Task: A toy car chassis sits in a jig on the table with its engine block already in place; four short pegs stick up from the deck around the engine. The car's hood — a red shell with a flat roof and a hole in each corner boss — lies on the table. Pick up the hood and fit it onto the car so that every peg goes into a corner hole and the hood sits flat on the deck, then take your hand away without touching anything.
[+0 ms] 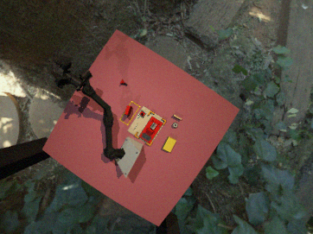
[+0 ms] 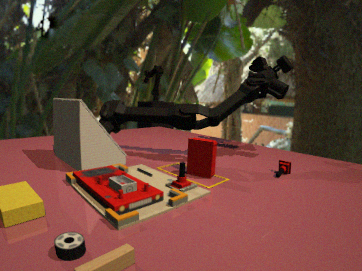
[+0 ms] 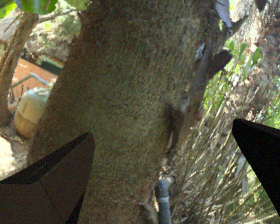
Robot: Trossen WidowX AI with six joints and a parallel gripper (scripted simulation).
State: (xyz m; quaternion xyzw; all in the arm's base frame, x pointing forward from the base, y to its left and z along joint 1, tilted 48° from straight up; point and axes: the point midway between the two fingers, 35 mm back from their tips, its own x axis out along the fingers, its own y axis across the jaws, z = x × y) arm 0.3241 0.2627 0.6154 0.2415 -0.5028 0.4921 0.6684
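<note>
My gripper tip is 30 mm short of the red hood, 510 mm to the left of it and 290 mm above it. The rest, counted from my gripper tip: black post: 60 mm ahead, 600 mm to the right, 300 mm below; then wooden bar: 210 mm ahead, 860 mm to the right, 320 mm below; then grey engine block: 40 mm ahead, 740 mm to the right, 310 mm below.
</note>
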